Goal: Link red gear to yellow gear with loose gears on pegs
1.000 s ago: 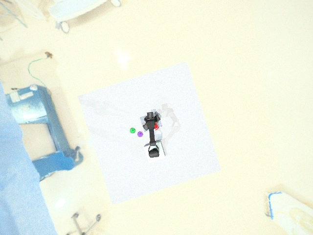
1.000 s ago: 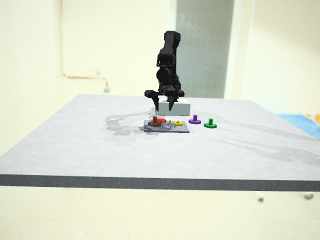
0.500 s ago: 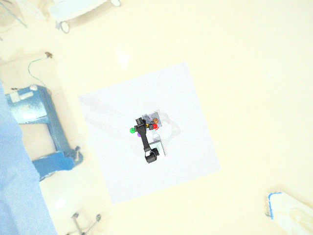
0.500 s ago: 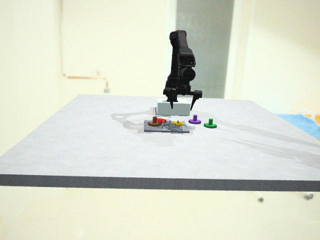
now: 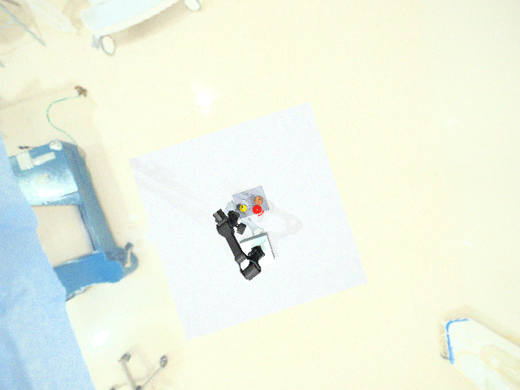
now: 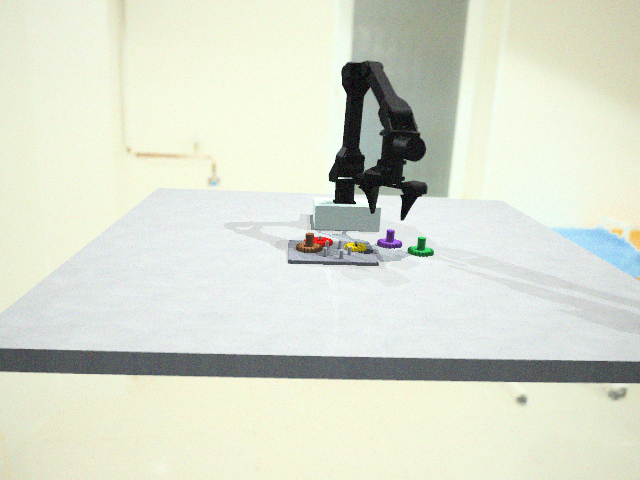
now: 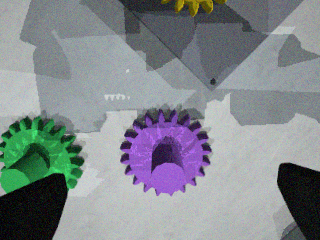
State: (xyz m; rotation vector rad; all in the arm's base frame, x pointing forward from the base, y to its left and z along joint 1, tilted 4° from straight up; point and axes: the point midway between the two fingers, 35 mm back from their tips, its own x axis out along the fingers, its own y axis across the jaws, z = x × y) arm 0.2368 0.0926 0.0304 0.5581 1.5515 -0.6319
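Right now my gripper tip is 60 mm above the purple gear, 10 mm to the right of it and 10 mm past it. From my gripper tip the other things lie so: grey board: 140 mm to the right, 80 mm below, 80 mm ahead; then green gear: 80 mm to the left, 60 mm below, 50 mm ahead; then yellow gear: 80 mm to the right, 60 mm below, 60 mm ahead.
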